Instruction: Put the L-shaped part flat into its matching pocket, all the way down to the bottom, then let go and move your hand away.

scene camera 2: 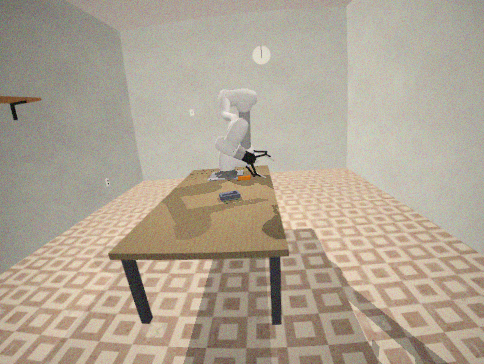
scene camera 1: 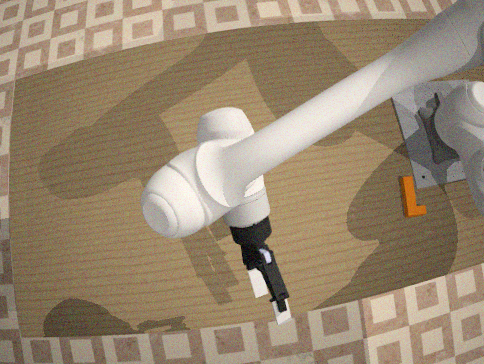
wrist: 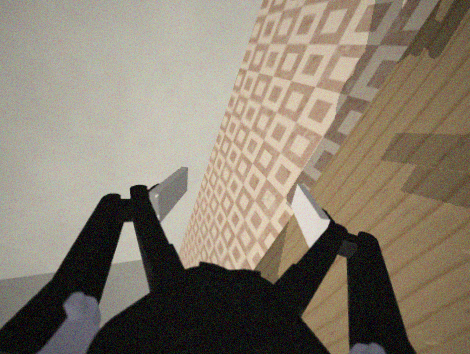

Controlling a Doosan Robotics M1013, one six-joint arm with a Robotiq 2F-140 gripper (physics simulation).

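The orange L-shaped part lies flat on the table, close beside a corner of the robot's base plate. The blue-grey block with the pocket sits on the table in scene camera 2, nearer that camera than the part; the inside of its pocket cannot be made out. The block does not show in scene camera 1, where the arm covers part of the table. My gripper is open and empty. It is tilted above the table near the long edge, well apart from the part. Neither the part nor the block shows in the wrist view.
The grey base plate lies under the robot's base, beside the part. The white arm reaches over the wooden table. The tiled floor shows past the table's edge. A wall shelf is at the far left.
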